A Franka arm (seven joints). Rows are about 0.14 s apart.
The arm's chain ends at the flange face. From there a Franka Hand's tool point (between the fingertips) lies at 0.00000 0.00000 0.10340 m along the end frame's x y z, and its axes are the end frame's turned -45 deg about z.
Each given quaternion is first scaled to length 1.
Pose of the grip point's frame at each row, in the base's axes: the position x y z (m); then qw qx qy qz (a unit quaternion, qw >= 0):
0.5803, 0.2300, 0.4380, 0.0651, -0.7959, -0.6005, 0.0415
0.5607, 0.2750, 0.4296, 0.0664, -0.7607, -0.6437, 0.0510
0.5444, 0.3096, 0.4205, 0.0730, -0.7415, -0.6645, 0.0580
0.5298, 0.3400, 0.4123, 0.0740, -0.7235, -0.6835, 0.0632
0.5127, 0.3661, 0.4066, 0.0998, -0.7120, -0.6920, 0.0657
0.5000, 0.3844, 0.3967, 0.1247, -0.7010, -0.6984, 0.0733
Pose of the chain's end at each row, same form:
0.5952, 0.2244, 0.5402, 0.0443, -0.9651, -0.2502, 0.0633
0.5776, 0.2713, 0.5316, 0.0418, -0.9491, -0.3036, 0.0725
0.5633, 0.3064, 0.5221, 0.0452, -0.9393, -0.3301, 0.0815
0.5497, 0.3379, 0.5137, 0.0442, -0.9299, -0.3546, 0.0867
0.5367, 0.3608, 0.5070, 0.0671, -0.9226, -0.3668, 0.0989
0.5286, 0.3769, 0.4958, 0.0872, -0.9149, -0.3770, 0.1154

